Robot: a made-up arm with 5 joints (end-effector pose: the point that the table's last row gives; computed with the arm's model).
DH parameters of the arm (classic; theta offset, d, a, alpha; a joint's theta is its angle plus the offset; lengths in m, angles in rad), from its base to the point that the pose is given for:
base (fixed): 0 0.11 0 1.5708
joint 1: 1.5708 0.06 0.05 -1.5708
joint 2: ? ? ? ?
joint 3: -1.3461 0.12 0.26 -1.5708
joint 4: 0 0.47 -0.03 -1.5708
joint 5: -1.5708 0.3 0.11 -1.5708
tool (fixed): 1.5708 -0.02 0 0
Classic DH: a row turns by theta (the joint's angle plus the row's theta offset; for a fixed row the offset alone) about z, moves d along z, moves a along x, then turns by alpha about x.
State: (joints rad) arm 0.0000 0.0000 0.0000 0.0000 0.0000
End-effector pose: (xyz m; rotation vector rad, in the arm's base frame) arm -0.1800 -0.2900 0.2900 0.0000 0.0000 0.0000
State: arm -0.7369 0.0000 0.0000 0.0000 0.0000
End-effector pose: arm -0.0123 -0.2900 0.3643 0.0000 0.7369 0.0000
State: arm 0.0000 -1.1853 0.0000 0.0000 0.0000
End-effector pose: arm -0.1800 -0.2670 -0.0043 1.1853 0.0000 0.0000
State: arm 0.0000 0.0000 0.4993 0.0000 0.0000
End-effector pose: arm -0.1800 -0.3198 -0.0133 0.4993 0.0000 0.0000
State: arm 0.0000 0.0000 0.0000 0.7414 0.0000
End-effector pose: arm -0.0675 -0.2900 0.1005 0.0000 -0.7414 0.0000
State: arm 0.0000 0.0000 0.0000 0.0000 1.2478
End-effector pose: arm -0.1800 -0.2339 0.4080 -1.2478 0.0000 0.0000
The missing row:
joint 2: -1.3461 0 -0.359 3.1416
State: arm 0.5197 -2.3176 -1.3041 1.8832 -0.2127
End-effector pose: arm 0.3074 -0.5396 0.1395 1.0980 -2.2680 -0.5852
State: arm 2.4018 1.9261 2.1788 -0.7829 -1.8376
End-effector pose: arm 0.1291 -0.7598 -0.0229 1.3610 -0.8422 1.6243
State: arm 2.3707 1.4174 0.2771 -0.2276 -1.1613
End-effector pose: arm -0.0090 -0.1175 -0.1914 0.2511 -2.2675 -0.0736
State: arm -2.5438 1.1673 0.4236 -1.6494 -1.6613
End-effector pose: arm 0.2279 0.0657 -0.2358 1.7001 -1.9801 1.4684
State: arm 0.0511 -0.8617 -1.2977 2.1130 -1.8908
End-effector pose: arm 0.3584 -0.1197 0.6311 0.7909 -0.9139 2.0831
